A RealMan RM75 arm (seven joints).
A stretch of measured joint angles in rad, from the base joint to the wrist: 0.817 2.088 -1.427 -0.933 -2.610 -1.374 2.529; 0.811 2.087 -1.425 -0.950 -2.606 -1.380 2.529; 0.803 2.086 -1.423 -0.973 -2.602 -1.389 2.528; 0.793 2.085 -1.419 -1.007 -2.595 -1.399 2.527; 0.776 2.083 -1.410 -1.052 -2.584 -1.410 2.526; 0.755 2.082 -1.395 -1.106 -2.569 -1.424 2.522; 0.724 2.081 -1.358 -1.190 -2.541 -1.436 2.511; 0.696 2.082 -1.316 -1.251 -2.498 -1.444 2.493; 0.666 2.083 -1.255 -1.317 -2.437 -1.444 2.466; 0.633 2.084 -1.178 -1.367 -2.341 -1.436 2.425; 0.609 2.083 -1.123 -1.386 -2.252 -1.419 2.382
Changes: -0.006 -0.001 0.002 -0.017 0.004 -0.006 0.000; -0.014 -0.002 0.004 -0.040 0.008 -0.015 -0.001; -0.024 -0.003 0.008 -0.074 0.015 -0.025 -0.002; -0.041 -0.005 0.017 -0.119 0.026 -0.036 -0.003; -0.062 -0.006 0.032 -0.173 0.041 -0.050 -0.007; -0.093 -0.007 0.069 -0.257 0.069 -0.062 -0.018; -0.121 -0.006 0.111 -0.318 0.112 -0.070 -0.036; -0.151 -0.005 0.172 -0.384 0.173 -0.070 -0.063; -0.184 -0.004 0.249 -0.434 0.269 -0.062 -0.104; -0.208 -0.005 0.304 -0.453 0.358 -0.045 -0.147
